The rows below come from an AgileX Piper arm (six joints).
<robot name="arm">
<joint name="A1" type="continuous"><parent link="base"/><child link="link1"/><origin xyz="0.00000 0.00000 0.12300"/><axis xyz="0 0 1"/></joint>
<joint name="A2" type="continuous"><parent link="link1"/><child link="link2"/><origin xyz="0.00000 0.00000 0.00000"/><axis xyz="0 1 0"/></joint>
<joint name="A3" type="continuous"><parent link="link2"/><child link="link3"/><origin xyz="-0.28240 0.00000 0.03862"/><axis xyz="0 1 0"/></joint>
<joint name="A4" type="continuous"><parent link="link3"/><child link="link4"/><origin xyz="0.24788 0.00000 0.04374"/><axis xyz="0.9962 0 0.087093"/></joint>
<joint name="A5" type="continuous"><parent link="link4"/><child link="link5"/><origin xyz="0.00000 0.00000 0.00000"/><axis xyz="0 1 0"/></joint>
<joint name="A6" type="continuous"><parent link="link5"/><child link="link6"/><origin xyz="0.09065 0.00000 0.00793"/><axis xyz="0.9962 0 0.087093"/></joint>
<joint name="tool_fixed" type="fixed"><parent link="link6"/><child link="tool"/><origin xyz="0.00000 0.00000 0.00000" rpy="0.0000 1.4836 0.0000"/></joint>
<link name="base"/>
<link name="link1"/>
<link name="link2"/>
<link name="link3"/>
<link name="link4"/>
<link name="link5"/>
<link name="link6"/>
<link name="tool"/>
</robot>
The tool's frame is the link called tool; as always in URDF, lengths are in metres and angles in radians. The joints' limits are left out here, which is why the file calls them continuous.
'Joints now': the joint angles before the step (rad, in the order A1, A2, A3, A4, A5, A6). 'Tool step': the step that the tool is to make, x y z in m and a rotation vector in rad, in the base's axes. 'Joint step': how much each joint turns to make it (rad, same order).
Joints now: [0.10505, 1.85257, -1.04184, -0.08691, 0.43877, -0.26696]
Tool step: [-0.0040, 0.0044, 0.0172, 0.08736, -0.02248, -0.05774]
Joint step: [-0.00014, -0.05106, -0.00002, 0.12396, 0.01926, -0.02462]
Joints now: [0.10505, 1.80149, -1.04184, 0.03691, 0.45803, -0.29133]
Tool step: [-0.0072, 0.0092, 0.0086, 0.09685, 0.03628, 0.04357]
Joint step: [0.00000, -0.02875, -0.00006, 0.21494, 0.06817, -0.18394]
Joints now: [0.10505, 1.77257, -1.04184, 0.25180, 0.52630, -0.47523]
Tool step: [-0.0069, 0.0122, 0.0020, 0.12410, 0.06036, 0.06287]
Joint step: [0.00009, -0.00422, 0.00007, 0.22394, 0.09367, -0.18702]
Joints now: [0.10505, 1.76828, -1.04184, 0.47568, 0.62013, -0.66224]
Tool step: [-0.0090, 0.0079, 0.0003, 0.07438, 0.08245, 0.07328]
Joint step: [0.00011, 0.00022, -0.00015, 0.09296, 0.11821, -0.09015]
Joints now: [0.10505, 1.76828, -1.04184, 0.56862, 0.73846, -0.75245]
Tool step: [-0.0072, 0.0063, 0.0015, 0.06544, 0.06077, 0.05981]
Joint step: [0.00015, 0.00012, 0.00000, 0.06611, 0.09533, -0.06267]
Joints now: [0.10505, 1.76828, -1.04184, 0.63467, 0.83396, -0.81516]
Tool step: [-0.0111, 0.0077, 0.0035, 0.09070, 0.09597, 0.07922]
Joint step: [0.00012, 0.00002, -0.00022, 0.06743, 0.14404, -0.05509]
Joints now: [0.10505, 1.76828, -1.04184, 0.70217, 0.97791, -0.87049]
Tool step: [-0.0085, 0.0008, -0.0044, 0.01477, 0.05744, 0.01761]
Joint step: [0.00013, 0.00010, 0.02435, 0.00586, 0.04085, 0.00003]
